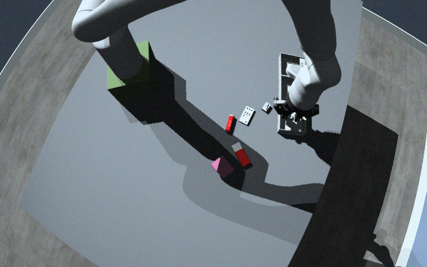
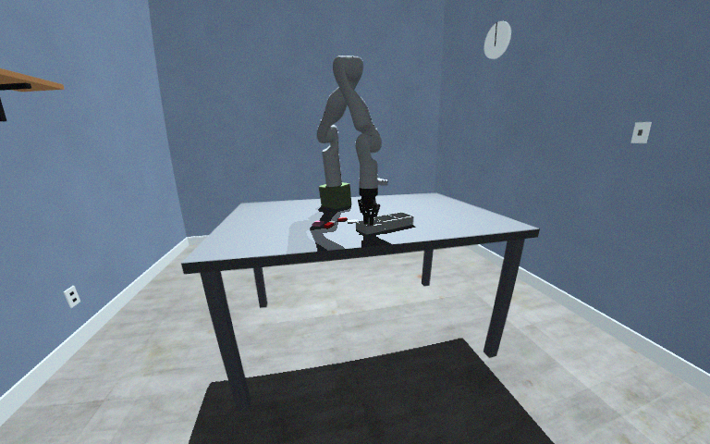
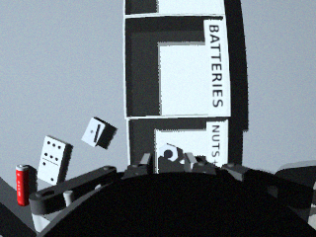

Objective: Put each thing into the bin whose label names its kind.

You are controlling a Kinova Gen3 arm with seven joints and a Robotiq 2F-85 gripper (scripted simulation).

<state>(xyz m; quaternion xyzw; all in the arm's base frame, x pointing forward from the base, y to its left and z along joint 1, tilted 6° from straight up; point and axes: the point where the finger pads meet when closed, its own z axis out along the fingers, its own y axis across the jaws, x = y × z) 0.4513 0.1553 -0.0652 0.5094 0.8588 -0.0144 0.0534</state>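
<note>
Right now my hand is 30 mm above the nut and 10 mm to the right of it. The rest, counted from my hand: white domino (110 mm behind, 60 mm to the right, 30 mm below); red battery (130 mm behind, 110 mm to the right, 30 mm below); bin row (80 mm to the left, 30 mm behind, 20 mm below).
</note>
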